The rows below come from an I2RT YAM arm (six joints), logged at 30 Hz.
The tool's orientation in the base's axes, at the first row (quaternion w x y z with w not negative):
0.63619 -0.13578 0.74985 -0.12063
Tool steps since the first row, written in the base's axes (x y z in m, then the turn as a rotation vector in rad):
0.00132 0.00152 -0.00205 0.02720 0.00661 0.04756
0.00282 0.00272 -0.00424 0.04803 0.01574 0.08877
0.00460 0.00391 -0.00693 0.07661 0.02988 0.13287
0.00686 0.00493 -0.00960 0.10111 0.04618 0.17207
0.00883 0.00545 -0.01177 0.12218 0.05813 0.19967
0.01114 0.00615 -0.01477 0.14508 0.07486 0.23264
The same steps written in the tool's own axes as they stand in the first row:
0.00114 0.00208 0.00162 -0.05036 -0.01201 0.01911
0.00250 0.00390 0.00345 -0.09479 -0.01910 0.03294
0.00428 0.00587 0.00563 -0.14486 -0.02293 0.05391
0.00603 0.00766 0.00828 -0.19056 -0.02279 0.07163
0.00754 0.00881 0.01057 -0.22350 -0.02245 0.08787
0.00970 0.01041 0.01333 -0.26337 -0.01963 0.10501

